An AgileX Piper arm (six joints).
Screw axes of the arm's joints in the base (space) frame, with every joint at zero. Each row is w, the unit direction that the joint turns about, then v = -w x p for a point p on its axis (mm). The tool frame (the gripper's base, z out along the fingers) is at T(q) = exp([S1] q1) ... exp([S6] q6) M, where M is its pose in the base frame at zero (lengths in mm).
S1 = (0, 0, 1, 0, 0, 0)
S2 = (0, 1, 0, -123, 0, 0)
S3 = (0, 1, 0, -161.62, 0, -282.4)
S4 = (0.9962, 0, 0.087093, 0, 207.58, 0)
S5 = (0, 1, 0, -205.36, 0, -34.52)
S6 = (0.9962, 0, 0.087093, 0, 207.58, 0)
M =
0.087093 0 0.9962 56.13
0 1 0 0
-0.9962 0 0.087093 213.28
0 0 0 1
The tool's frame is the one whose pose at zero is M.
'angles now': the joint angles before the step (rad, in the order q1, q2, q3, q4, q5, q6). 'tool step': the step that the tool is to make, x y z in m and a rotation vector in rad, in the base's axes. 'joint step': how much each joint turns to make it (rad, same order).
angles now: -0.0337 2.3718 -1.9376 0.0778 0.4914 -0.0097
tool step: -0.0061 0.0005 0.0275 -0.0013 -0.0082 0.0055
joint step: 0.0001 -0.0570 -0.0010 -0.0009 0.0499 -0.0020
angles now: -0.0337 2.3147 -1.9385 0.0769 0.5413 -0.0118
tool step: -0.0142 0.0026 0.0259 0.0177 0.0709 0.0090
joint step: 0.0012 -0.0641 -0.0018 0.0129 0.1378 0.0000
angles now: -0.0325 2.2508 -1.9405 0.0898 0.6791 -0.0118
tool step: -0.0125 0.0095 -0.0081 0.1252 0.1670 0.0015
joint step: 0.0000 0.0007 0.0014 0.1194 0.1710 -0.0037
